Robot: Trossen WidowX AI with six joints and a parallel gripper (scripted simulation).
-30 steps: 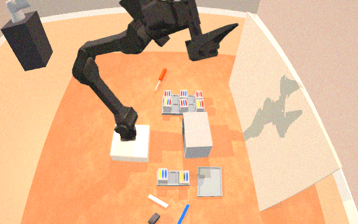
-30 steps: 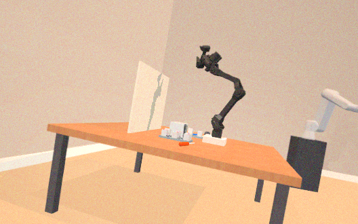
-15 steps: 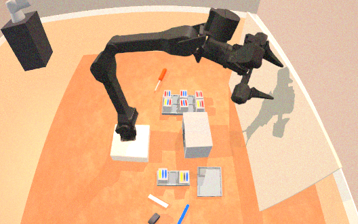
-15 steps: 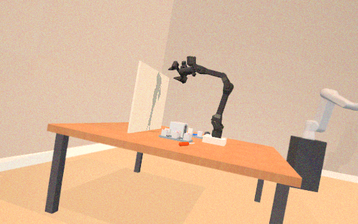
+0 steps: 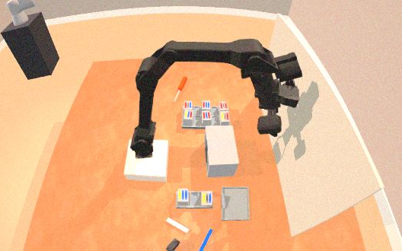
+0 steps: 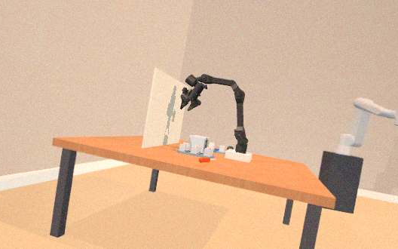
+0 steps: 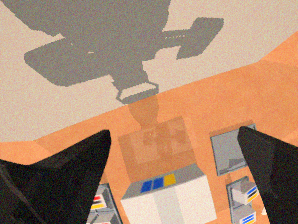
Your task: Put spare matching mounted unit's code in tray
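Now: gripper tip 26 cm past the grey rack, 10 cm to the left of it and 25 cm above it. From my gripper tip the other things lie so: tall white panel 10 cm ahead, 3 cm to the left, 3 cm below; mounted unit 14 cm behind, 6 cm to the left, 20 cm below; grey tray 12 cm behind, 14 cm to the right, 25 cm below.
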